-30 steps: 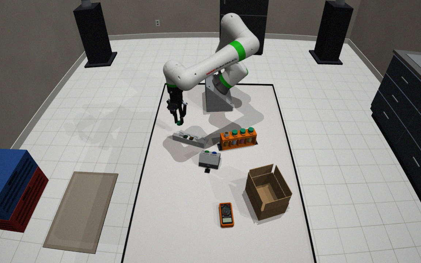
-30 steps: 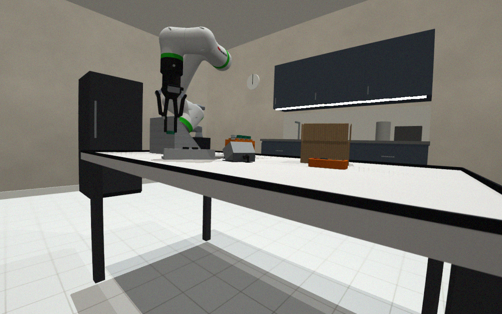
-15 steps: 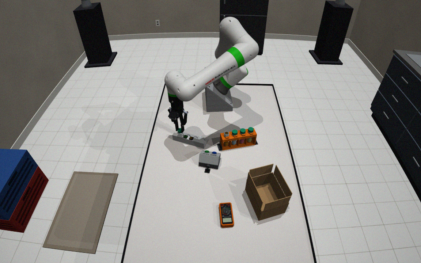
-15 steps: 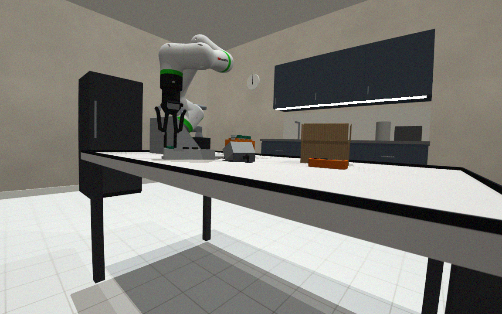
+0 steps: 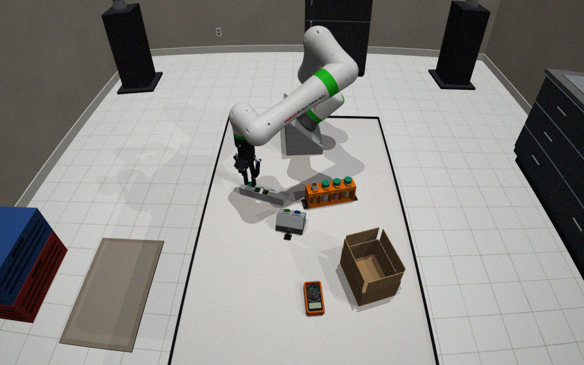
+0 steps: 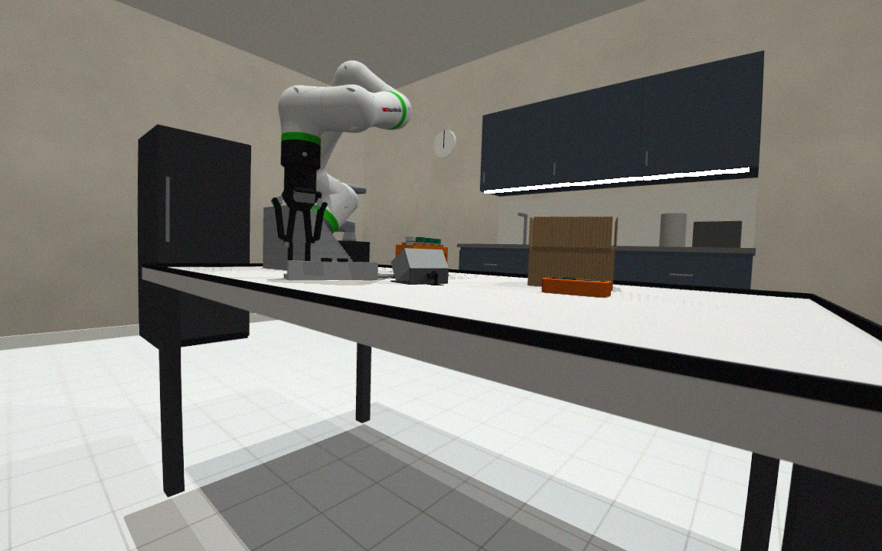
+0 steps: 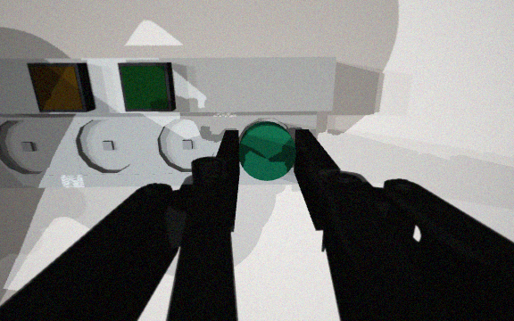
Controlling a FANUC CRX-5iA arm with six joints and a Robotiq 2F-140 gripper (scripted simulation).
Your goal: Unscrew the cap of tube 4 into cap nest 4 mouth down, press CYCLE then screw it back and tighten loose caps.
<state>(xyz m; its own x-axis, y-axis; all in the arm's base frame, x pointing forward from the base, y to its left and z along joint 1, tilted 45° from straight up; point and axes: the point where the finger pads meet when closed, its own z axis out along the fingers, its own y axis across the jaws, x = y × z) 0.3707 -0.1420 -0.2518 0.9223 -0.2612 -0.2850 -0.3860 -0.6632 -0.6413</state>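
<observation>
My hand is 22 cm short of the blue cycle key, 21 cm to the right of it and 1 cm below it. From my hand the other things lie so: green ready key 21 cm ahead, 17 cm to the left, 1 cm above; then grey key housing 23 cm ahead, 19 cm to the left.
</observation>
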